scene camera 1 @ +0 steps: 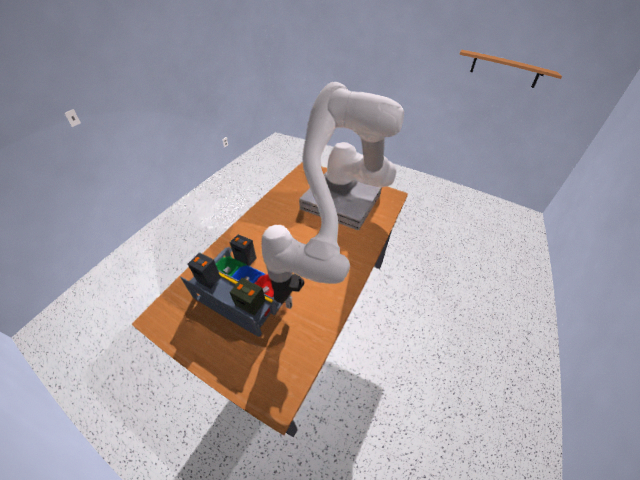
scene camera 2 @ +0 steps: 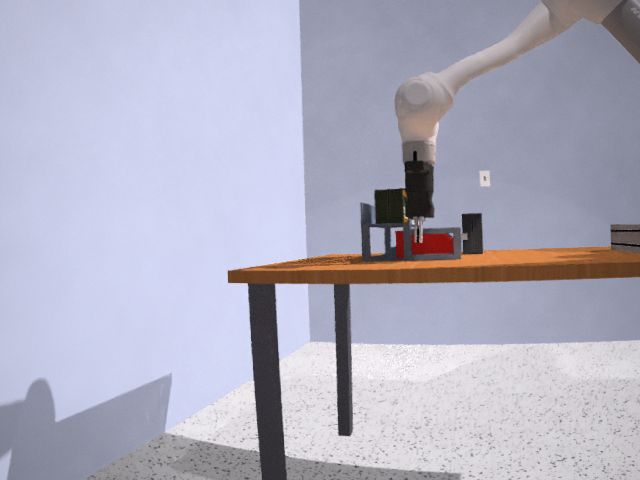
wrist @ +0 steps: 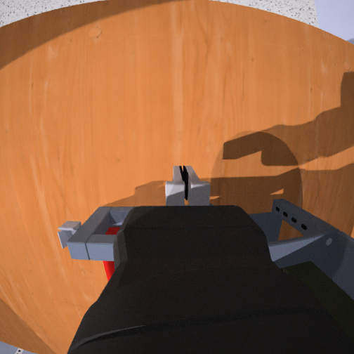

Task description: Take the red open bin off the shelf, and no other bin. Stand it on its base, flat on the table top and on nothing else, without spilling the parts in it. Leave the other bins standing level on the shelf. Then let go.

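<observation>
The red open bin stands at the near end of the grey shelf, behind its side frame. A blue bin and a green bin stand in a row beside it. Small parts show in the bins in scene camera 1. My gripper is shut and empty, pointing down just outside the shelf's side frame, beside the red bin. Its body hides much of the red bin in the wrist view. Whether the fingers touch the frame is unclear.
An olive box and a dark box stand on the shelf's upper board. Another dark box stands on the table behind the bins. A yellow strip runs along the bins.
</observation>
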